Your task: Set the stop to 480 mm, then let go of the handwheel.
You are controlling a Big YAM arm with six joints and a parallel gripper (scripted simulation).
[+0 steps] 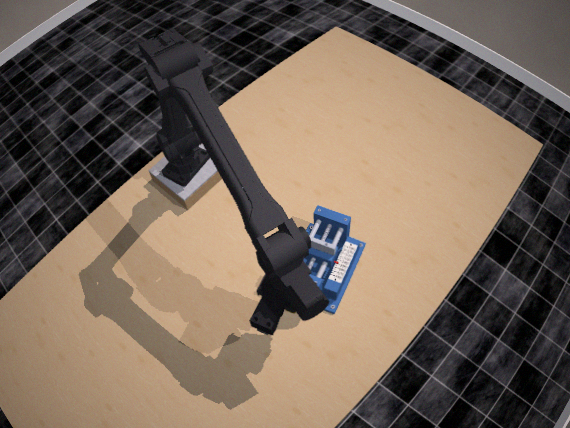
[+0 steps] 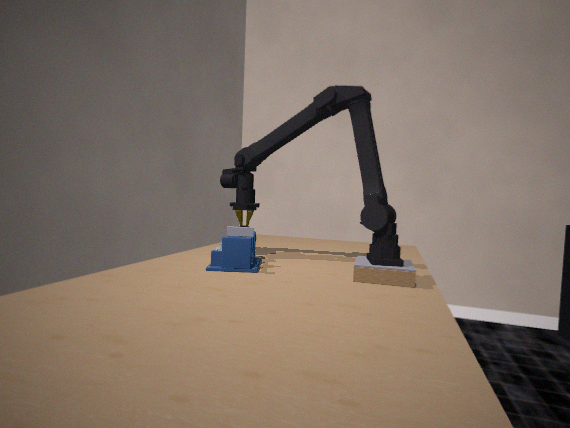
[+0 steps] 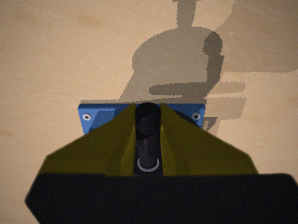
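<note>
Right now the black handwheel handle is 10 mm to the left of my hand. From my hand the other things lie so: sliding stop block 160 mm to the left, 20 mm below, 10 mm behind; then black handwheel 30 mm to the left, 10 mm below.
</note>
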